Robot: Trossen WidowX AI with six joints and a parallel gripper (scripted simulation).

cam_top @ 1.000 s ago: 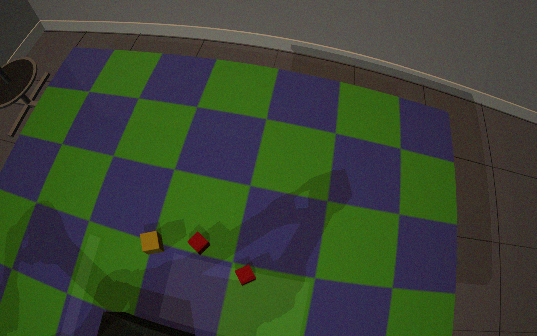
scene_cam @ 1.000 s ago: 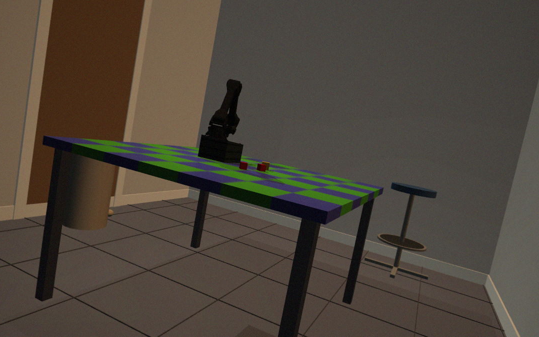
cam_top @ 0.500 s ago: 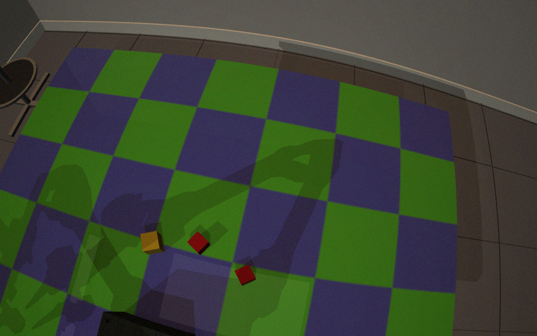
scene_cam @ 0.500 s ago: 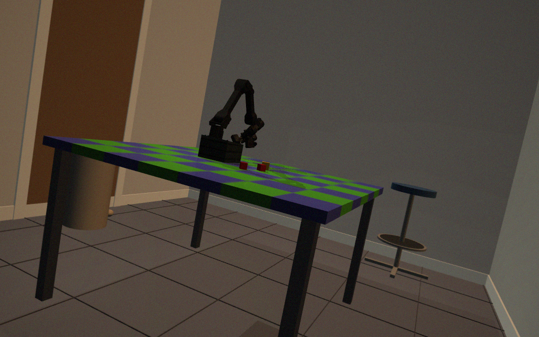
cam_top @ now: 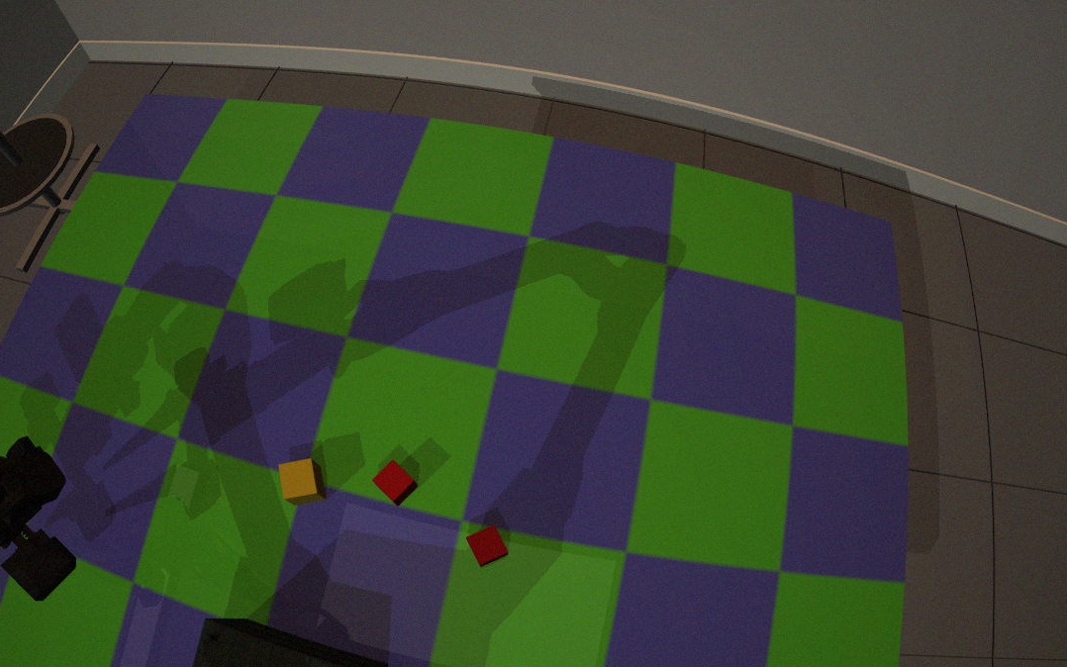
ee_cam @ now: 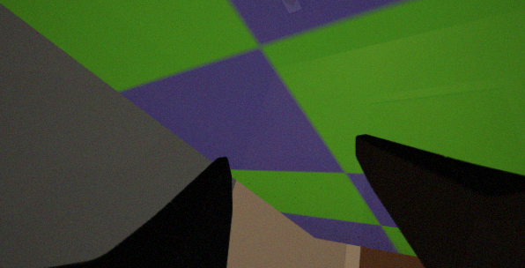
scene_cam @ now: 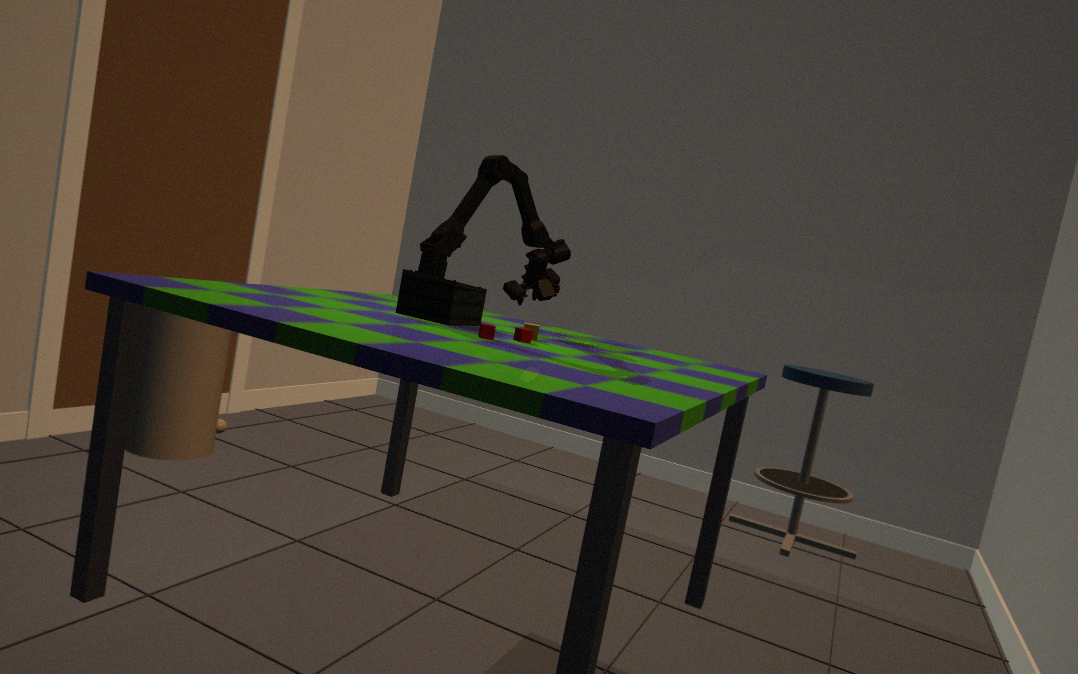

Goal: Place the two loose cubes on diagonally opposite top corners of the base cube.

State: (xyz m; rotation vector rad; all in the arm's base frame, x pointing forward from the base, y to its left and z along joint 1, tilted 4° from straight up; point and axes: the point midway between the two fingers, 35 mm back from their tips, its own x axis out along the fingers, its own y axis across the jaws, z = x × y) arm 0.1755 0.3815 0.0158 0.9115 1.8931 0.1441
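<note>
Right now my gripper tip is 130 mm short of the yellow base cube, 360 mm to the left of it and 60 mm above it.
</note>
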